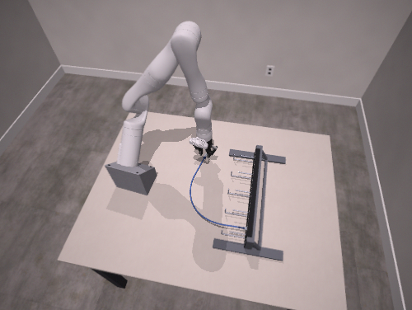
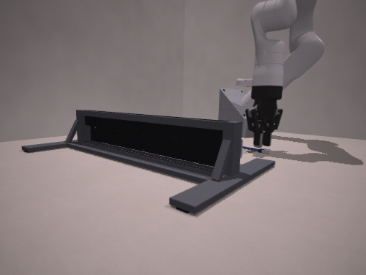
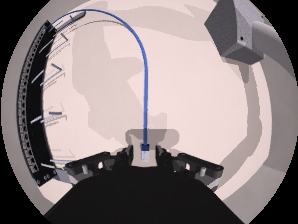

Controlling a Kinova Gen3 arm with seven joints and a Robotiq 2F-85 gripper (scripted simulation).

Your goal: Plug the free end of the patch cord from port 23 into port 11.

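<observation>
The plug is 1 cm to the left of my hand and 3 cm below it.
</observation>
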